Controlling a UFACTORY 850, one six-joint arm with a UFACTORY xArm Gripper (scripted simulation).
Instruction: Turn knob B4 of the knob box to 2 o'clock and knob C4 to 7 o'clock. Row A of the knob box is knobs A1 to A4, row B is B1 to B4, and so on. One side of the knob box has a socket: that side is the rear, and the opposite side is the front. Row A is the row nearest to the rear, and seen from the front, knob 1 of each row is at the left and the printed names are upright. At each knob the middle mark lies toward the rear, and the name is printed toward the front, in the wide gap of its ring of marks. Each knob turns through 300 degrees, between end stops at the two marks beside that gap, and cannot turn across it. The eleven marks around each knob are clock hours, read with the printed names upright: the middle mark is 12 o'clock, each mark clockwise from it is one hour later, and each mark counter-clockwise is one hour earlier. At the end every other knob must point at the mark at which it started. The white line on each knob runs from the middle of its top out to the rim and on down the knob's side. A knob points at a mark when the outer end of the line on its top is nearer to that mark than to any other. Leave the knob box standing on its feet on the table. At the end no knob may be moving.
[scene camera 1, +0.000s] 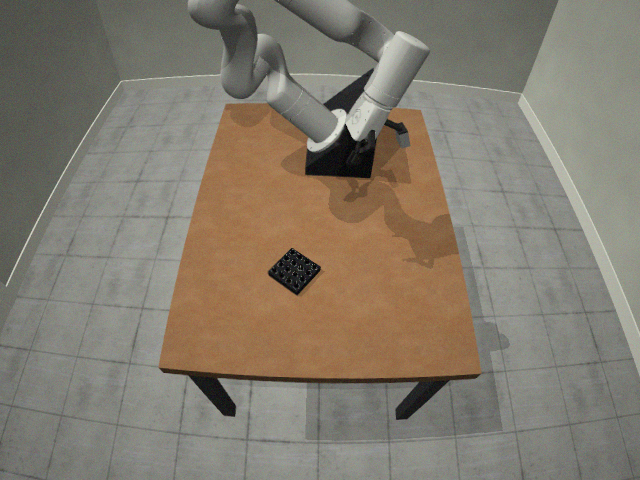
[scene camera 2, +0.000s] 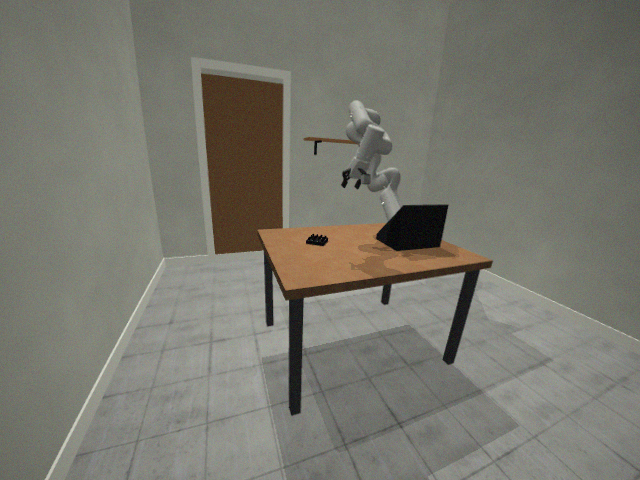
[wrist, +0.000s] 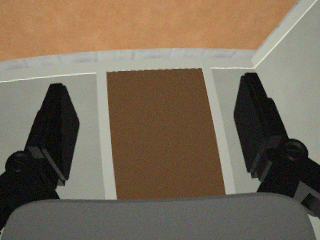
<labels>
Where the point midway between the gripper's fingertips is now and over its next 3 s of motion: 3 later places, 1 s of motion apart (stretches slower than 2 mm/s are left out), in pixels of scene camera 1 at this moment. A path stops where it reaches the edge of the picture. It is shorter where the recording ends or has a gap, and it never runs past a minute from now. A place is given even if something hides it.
My gripper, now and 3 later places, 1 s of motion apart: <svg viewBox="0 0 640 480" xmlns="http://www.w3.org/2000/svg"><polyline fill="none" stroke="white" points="346,154 327,204 301,247 292,259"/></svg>
</labels>
